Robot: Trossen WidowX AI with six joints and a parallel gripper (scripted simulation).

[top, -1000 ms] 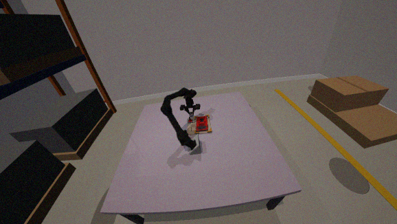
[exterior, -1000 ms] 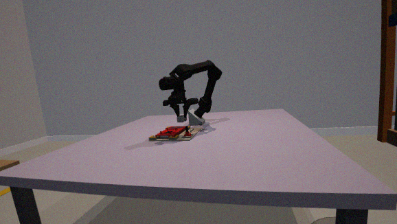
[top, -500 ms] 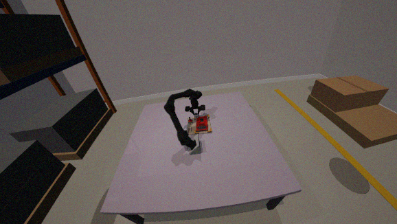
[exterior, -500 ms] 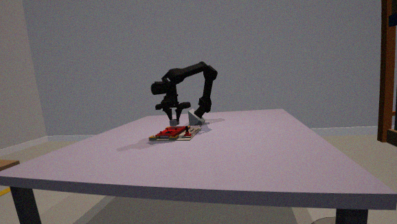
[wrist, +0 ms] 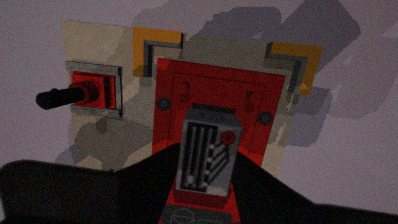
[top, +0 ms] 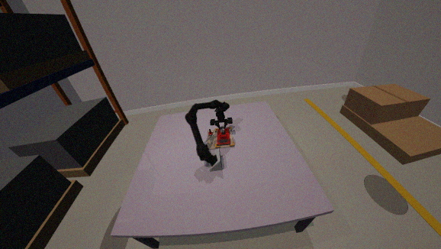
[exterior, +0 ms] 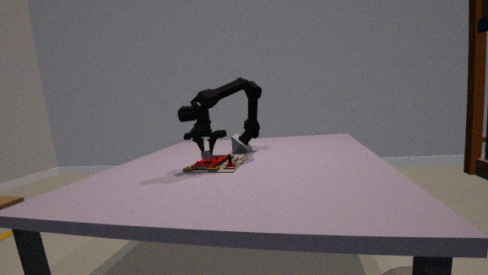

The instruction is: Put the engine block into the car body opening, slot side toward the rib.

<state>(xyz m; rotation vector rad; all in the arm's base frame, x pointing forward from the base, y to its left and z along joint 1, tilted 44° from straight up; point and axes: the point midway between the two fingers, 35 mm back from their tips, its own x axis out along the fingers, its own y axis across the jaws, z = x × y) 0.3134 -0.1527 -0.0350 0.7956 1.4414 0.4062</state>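
Now: the beige base plate 50 mm below my gripper tip, 30 mm behind it and 20 mm to the left of it. Round my gripper tip: grey engine block: 10 mm below.
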